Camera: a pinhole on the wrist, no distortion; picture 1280 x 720 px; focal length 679.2 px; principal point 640.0 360.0 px. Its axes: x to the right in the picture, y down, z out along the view. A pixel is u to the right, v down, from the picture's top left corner.
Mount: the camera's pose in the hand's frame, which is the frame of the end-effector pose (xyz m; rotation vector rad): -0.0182 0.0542 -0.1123 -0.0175 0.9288 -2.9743
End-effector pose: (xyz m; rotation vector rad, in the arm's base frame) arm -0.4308 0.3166 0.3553 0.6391 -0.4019 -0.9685
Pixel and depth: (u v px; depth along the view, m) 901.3 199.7 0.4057
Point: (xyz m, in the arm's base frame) -0.7427 0.3314 0.4886
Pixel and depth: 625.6 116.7 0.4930
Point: -0.7115 0.1603 0.5966
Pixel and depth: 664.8 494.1 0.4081
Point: -0.7002 0.1809 0.3256
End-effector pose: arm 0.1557 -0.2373 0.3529 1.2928 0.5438 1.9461
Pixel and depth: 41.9 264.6 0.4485
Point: 0.3788 0.1308 0.6091
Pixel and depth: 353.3 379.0 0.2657
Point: 0.2591 -0.1019 0.3858
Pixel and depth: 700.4 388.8 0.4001
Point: 0.4188 -0.1598 0.2804
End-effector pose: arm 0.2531 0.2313 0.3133 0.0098 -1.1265 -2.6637
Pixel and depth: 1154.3 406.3 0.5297
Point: 0.5533 0.7327 0.2860
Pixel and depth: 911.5 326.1 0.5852
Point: 0.3893 0.7345 0.3777
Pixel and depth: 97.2 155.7 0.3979
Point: -0.0854 0.4038 0.4926
